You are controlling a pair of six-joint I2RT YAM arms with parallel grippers.
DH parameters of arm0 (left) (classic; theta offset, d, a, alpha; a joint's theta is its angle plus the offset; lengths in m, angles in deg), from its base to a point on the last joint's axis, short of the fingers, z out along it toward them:
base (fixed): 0 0 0 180
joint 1: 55.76 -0.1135 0.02 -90
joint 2: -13.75 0 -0.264 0
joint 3: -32.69 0 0.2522 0
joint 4: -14.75 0 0.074 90
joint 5: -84.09 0 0 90
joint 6: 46.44 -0.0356 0 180
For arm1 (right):
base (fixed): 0 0 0 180
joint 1: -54.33 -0.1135 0.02 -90
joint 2: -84.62 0 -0.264 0
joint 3: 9.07 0 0.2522 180
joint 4: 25.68 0 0.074 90
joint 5: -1.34 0 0 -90
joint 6: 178.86 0.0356 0 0
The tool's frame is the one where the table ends.
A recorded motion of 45 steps. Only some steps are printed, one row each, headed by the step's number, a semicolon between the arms.
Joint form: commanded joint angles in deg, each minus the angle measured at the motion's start. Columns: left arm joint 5, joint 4, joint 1, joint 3, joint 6, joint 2; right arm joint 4, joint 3, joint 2, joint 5, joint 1, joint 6.
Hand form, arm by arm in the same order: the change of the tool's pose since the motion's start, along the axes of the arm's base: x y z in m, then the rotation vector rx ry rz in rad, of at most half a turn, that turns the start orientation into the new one. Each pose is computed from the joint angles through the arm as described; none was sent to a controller.
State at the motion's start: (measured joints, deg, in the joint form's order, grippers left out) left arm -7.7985 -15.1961 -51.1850 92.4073 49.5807 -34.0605; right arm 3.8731 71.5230 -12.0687 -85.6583 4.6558 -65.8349
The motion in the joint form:
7: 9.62 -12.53 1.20 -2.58 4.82 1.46; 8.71 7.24 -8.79 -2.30 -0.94 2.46
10: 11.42 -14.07 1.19 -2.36 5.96 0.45; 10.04 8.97 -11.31 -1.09 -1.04 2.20
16: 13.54 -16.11 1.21 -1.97 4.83 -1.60; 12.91 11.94 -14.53 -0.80 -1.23 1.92
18: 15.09 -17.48 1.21 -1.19 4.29 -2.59; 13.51 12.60 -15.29 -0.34 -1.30 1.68
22: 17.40 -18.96 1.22 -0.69 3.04 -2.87; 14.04 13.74 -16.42 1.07 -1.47 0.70
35: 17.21 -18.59 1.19 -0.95 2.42 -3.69; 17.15 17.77 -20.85 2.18 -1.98 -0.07
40: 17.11 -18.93 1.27 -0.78 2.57 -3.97; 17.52 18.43 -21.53 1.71 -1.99 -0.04
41: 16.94 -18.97 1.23 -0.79 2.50 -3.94; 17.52 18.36 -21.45 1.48 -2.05 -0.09
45: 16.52 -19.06 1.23 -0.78 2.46 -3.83; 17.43 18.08 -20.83 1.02 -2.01 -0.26
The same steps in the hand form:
7: -0.0160 -0.0084 -0.0329 -0.1248 0.2542 -0.1380; 0.0108 0.0204 -0.0267 -0.1410 0.1126 -0.0423
10: -0.0147 -0.0097 -0.0368 -0.1551 0.2999 -0.1543; 0.0138 0.0264 -0.0356 -0.1616 0.1461 -0.0239
16: -0.0109 -0.0114 -0.0433 -0.1536 0.3643 -0.1911; 0.0180 0.0340 -0.0446 -0.2036 0.1805 -0.0140
18: -0.0094 -0.0125 -0.0435 -0.1583 0.3922 -0.2171; 0.0186 0.0360 -0.0469 -0.2107 0.1911 -0.0047
22: -0.0105 -0.0138 -0.0433 -0.1595 0.4125 -0.2614; 0.0195 0.0403 -0.0493 -0.2112 0.2037 0.0266
35: -0.0078 -0.0139 -0.0467 -0.1491 0.4226 -0.2623; 0.0234 0.0523 -0.0626 -0.2534 0.2477 0.0567
40: -0.0073 -0.0141 -0.0470 -0.1505 0.4310 -0.2601; 0.0248 0.0538 -0.0645 -0.2628 0.2470 0.0517
41: -0.0074 -0.0139 -0.0470 -0.1481 0.4309 -0.2574; 0.0244 0.0537 -0.0643 -0.2652 0.2438 0.0512
45: -0.0077 -0.0136 -0.0468 -0.1438 0.4299 -0.2514; 0.0241 0.0524 -0.0612 -0.2645 0.2325 0.0486

